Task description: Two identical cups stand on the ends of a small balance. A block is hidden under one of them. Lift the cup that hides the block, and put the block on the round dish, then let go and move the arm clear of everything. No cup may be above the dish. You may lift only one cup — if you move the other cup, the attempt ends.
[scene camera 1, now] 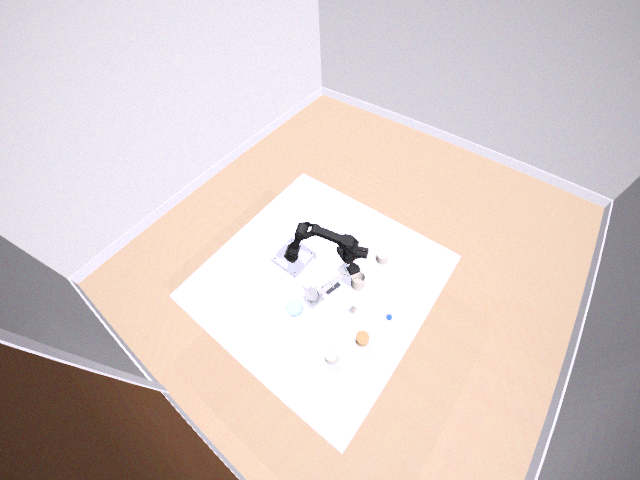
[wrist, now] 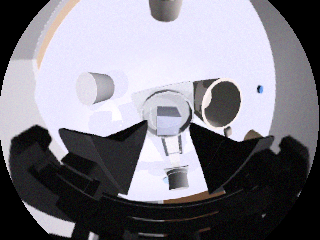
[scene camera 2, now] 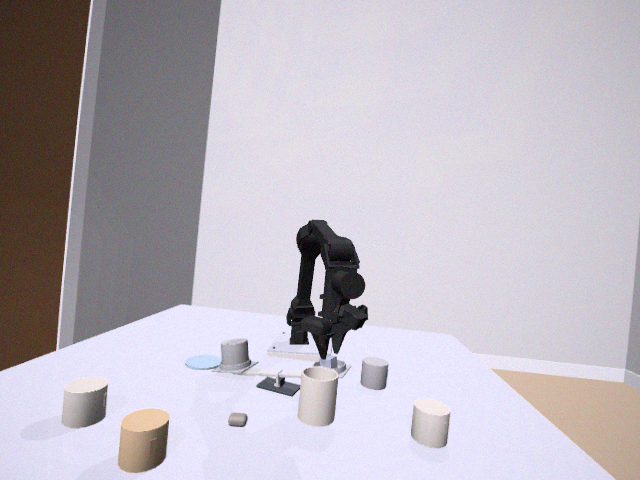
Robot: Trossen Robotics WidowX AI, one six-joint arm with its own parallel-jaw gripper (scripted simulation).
Labels:
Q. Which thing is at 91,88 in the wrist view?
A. A grey cup.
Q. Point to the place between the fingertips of my gripper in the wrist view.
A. At 168,124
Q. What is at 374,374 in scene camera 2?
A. A grey cup.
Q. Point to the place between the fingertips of my gripper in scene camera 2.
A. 329,356

